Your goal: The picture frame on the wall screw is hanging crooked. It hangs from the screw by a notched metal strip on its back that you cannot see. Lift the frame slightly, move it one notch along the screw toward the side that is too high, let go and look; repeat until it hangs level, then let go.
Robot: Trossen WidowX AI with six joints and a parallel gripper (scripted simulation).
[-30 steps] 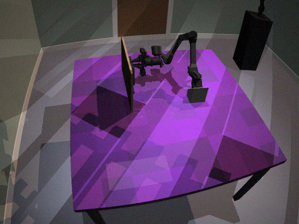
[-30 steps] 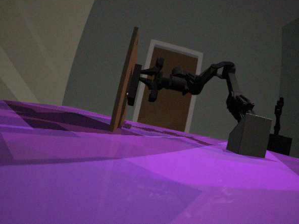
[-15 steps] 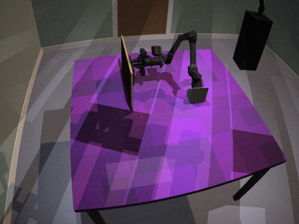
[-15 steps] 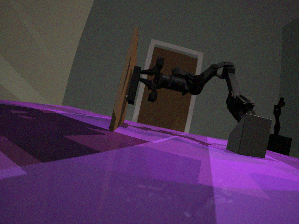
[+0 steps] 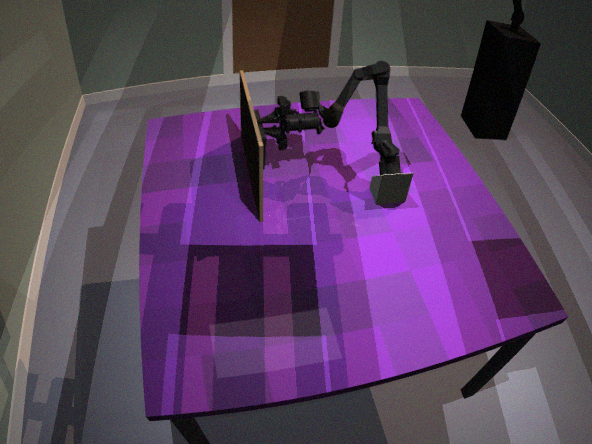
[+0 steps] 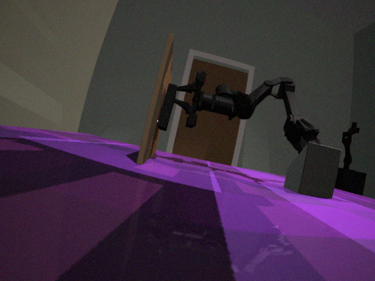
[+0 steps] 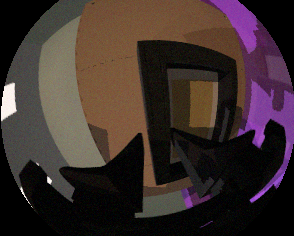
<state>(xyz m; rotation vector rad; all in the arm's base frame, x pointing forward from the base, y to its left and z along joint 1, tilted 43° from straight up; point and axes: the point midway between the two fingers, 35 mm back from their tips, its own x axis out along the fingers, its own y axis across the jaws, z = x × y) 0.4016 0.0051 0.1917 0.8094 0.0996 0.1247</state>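
Right now my gripper tip is 5 cm above the dark picture frame. From my gripper tip the other things lie so: wooden wall panel 6 cm below, 2 cm ahead, 1 cm to the right.
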